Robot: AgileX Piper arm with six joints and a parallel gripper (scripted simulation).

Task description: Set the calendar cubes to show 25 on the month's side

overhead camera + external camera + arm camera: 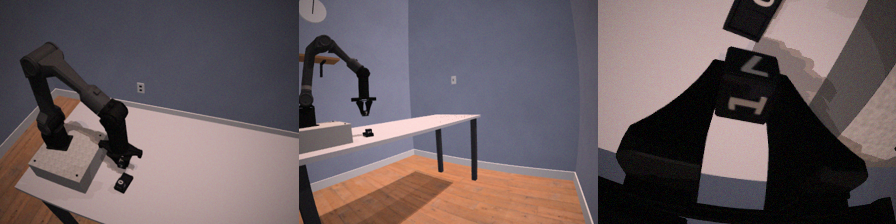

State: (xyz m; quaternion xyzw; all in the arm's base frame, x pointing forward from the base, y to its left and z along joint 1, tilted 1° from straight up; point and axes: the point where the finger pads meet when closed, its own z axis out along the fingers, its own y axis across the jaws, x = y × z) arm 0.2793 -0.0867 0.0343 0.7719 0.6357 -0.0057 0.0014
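Right now my hand is right at the cube.
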